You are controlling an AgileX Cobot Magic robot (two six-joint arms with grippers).
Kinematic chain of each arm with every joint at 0, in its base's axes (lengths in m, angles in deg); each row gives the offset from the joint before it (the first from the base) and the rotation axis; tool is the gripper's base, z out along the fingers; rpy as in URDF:
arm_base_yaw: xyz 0 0 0.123 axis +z
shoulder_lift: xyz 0 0 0 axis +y
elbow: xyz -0.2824 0 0.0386 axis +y
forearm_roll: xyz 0.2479 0 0.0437 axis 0.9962 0 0.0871
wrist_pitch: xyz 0 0 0 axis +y
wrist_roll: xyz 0.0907 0 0.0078 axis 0.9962 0 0.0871
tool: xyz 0 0 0 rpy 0 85 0
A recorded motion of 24 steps. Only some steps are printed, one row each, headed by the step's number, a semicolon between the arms.
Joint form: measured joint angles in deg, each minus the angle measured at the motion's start. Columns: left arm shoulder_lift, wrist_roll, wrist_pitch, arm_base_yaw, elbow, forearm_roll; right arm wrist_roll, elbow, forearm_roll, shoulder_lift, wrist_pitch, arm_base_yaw.
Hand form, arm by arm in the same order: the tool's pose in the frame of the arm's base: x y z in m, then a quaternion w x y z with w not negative. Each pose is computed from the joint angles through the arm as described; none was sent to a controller.
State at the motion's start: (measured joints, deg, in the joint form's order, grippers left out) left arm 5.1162 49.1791 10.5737 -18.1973 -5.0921 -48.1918; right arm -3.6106 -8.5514 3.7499 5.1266 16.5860 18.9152
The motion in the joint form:
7: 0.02 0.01 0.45 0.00 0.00 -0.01; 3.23 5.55 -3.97 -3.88 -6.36 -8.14
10: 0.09 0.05 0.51 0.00 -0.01 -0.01; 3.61 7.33 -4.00 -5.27 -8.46 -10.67
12: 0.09 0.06 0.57 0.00 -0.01 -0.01; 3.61 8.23 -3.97 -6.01 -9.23 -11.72
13: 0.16 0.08 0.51 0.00 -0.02 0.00; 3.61 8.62 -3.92 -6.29 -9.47 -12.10
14: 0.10 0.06 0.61 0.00 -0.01 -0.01; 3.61 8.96 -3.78 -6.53 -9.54 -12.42
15: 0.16 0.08 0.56 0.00 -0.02 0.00; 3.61 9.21 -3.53 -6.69 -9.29 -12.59
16: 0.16 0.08 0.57 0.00 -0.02 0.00; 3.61 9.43 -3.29 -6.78 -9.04 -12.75
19: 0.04 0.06 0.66 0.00 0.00 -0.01; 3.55 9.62 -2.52 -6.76 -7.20 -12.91
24: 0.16 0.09 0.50 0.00 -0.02 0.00; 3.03 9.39 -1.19 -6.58 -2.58 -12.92
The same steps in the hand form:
7: 0.0530 -0.0312 0.2263 0.67533 0.17200 0.70107 -0.15115; 0.0548 0.0104 0.2134 0.68269 -0.07192 0.72464 0.06055
10: 0.0531 -0.0313 0.2262 0.67470 0.17260 0.70154 -0.15110; 0.0547 0.0079 0.2076 0.69448 -0.05295 0.71594 0.04832
12: 0.0531 -0.0314 0.2262 0.67440 0.17298 0.70170 -0.15126; 0.0546 0.0068 0.2042 0.69868 -0.04600 0.71269 0.04241
13: 0.0532 -0.0313 0.2262 0.67436 0.17287 0.70185 -0.15083; 0.0545 0.0065 0.2025 0.69961 -0.04333 0.71206 0.04049
14: 0.0531 -0.0314 0.2261 0.67413 0.17320 0.70187 -0.15140; 0.0545 0.0062 0.2009 0.69948 -0.04059 0.71241 0.03948
15: 0.0532 -0.0314 0.2262 0.67411 0.17314 0.70200 -0.15101; 0.0545 0.0061 0.1991 0.69732 -0.03830 0.71461 0.04003
16: 0.0532 -0.0314 0.2261 0.67406 0.17319 0.70202 -0.15105; 0.0545 0.0060 0.1975 0.69491 -0.03613 0.71704 0.04057
19: 0.0530 -0.0314 0.2261 0.67419 0.17344 0.70172 -0.15161; 0.0546 0.0061 0.1935 0.68174 -0.03211 0.72957 0.04392
24: 0.0532 -0.0313 0.2262 0.67443 0.17288 0.70181 -0.15073; 0.0538 0.0066 0.1874 0.65172 -0.03055 0.75625 0.04909

